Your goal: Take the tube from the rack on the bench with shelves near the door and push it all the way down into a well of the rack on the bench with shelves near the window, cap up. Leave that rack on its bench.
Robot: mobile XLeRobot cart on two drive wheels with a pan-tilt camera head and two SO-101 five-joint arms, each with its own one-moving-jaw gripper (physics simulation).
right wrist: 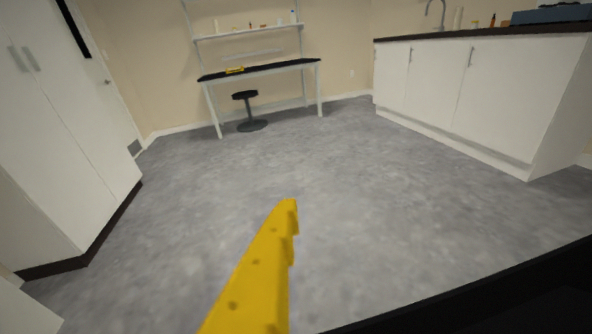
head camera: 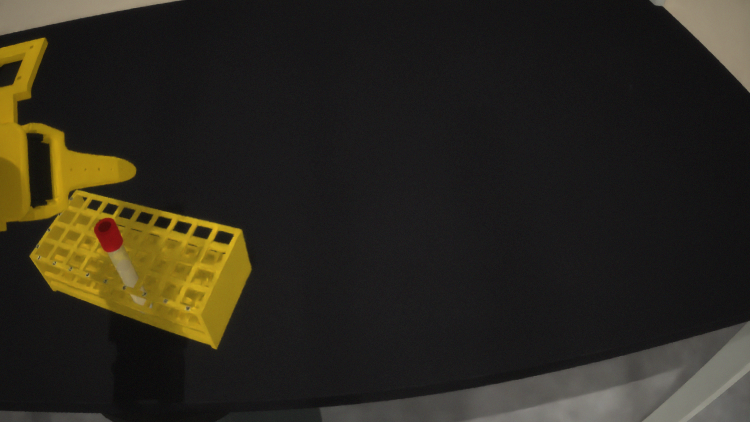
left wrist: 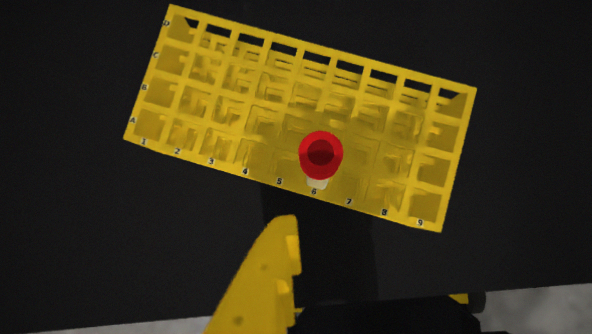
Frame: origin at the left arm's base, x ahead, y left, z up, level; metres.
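Seen in the pictures: left end effector, tool point: (head camera: 47, 184) (left wrist: 298, 236); right end effector, tool point: (right wrist: 296, 211).
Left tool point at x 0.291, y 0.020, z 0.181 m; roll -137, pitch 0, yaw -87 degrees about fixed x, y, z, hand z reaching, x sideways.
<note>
Offsets run from my left tool point to a thing's middle. "spot": to the spot under its first point. Level surfaces: height alone.
A yellow rack {spot: dx +0.023, dy -0.094, dz -0.163 m} (head camera: 225, 293) (left wrist: 457, 165) stands on the black bench top {dz -0.194 m} (head camera: 445, 209). The tube, red cap up, {dx +0.025, dy -0.012, dz -0.131 m} (head camera: 108, 234) (left wrist: 320, 155) stands in its front lettered row A, at column 6, leaning a little in the head view. The cap is well above the rack's top; how deep the lower end sits is unclear. My left gripper (head camera: 125, 169) (left wrist: 286, 227) is open and empty, clear of the cap; one notched jaw shows in its wrist view. My right gripper (right wrist: 287, 210) is open, one notched jaw in view, over the floor. Another yellow rack (right wrist: 234, 70) stands on the far bench {dz -0.194 m} (right wrist: 280, 64).
A black stool (right wrist: 245, 94) stands at the far bench, below a shelf {dz +0.244 m} (right wrist: 250, 31) with small bottles. White cabinets (right wrist: 430, 85) with a sink tap are at the right of the right wrist view. A tall white cupboard (right wrist: 65, 150) and a door are at its left.
</note>
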